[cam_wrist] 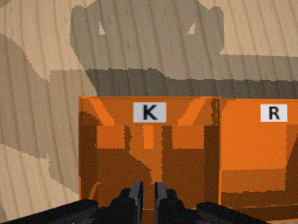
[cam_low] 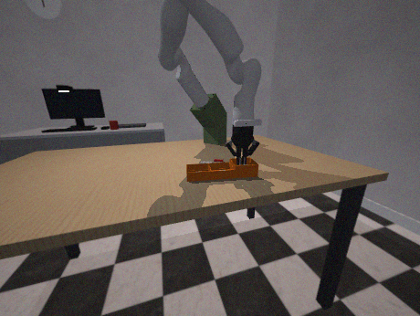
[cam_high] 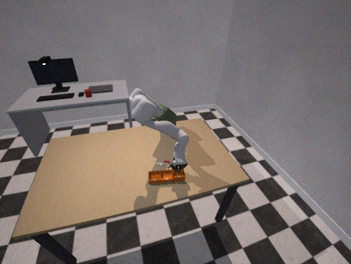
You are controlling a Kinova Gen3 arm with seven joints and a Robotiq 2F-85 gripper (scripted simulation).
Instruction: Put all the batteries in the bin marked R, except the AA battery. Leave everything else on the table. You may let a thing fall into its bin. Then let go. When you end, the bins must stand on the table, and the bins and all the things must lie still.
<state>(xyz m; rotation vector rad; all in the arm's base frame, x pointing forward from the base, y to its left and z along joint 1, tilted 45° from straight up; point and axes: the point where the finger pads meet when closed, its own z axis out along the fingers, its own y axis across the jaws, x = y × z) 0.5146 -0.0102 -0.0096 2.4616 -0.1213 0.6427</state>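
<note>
My gripper is now 140 mm past the thin red battery, 40 mm to the left of it and 30 mm above it. Also, from my hand: grey hex nut: 80 mm behind, 40 mm to the left, 30 mm below; orange bin row: 10 mm ahead, 90 mm to the right, 10 mm below; grey bolt: 80 mm behind, 40 mm to the right, 30 mm below.
</note>
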